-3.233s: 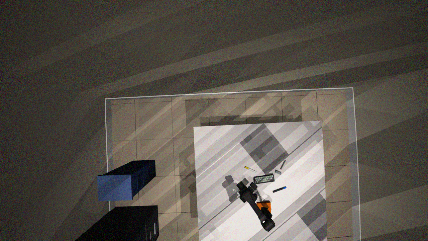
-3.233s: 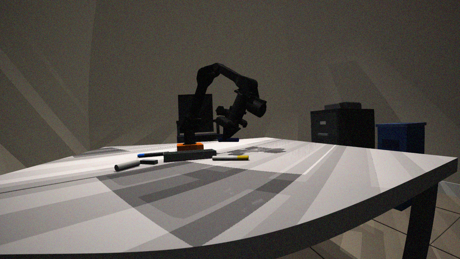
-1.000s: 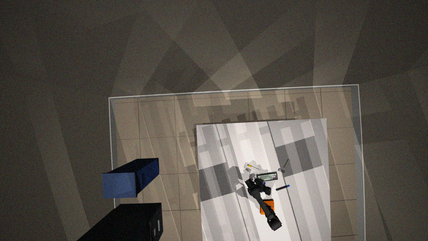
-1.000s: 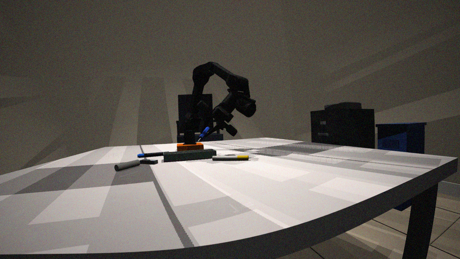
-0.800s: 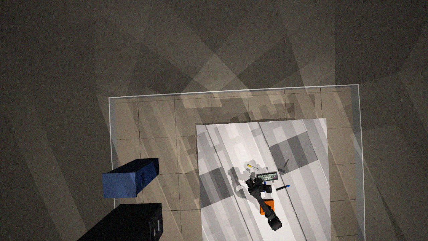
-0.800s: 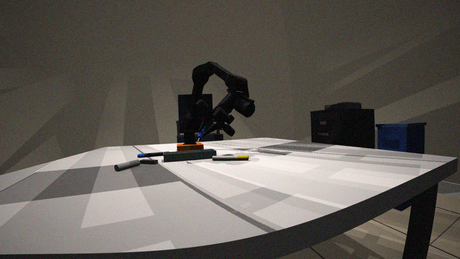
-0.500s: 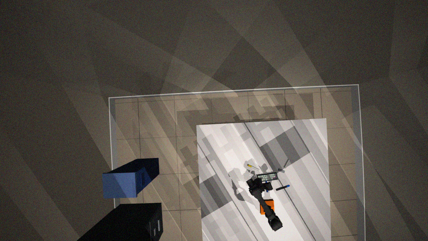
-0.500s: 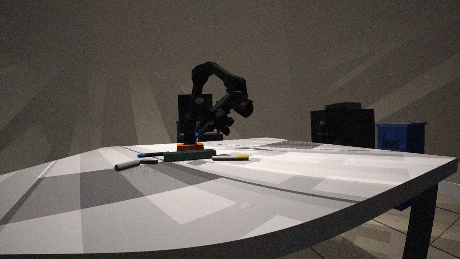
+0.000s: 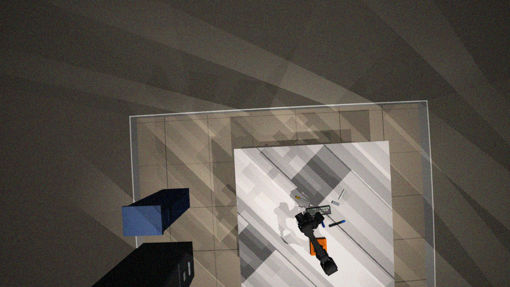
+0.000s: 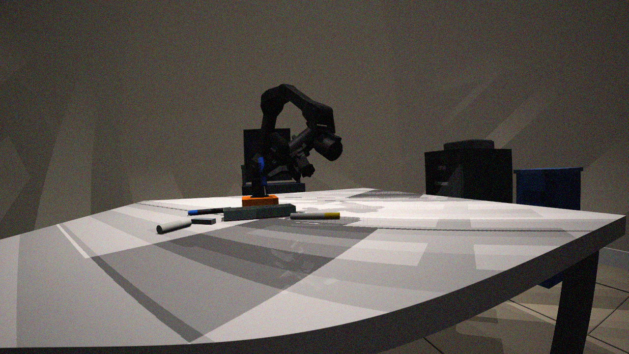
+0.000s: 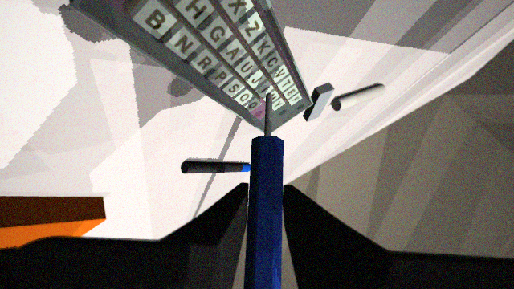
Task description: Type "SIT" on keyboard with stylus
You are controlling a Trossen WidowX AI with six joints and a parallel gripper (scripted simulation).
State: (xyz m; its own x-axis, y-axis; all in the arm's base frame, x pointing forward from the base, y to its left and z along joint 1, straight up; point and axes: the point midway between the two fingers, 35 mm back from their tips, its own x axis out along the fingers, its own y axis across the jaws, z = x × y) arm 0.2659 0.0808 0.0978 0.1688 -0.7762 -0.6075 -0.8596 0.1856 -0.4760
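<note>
Now: gripper tip 20 mm short of the white stylus tip, 10 mm to the right of it and 40 mm above it. The rest, counted from my gripper tip: grey block (110 mm ahead, 140 mm to the right, 100 mm below); yellow-tipped marker (100 mm ahead, 150 mm to the left, 100 mm below); blue stylus (10 mm ahead, 10 mm below).
</note>
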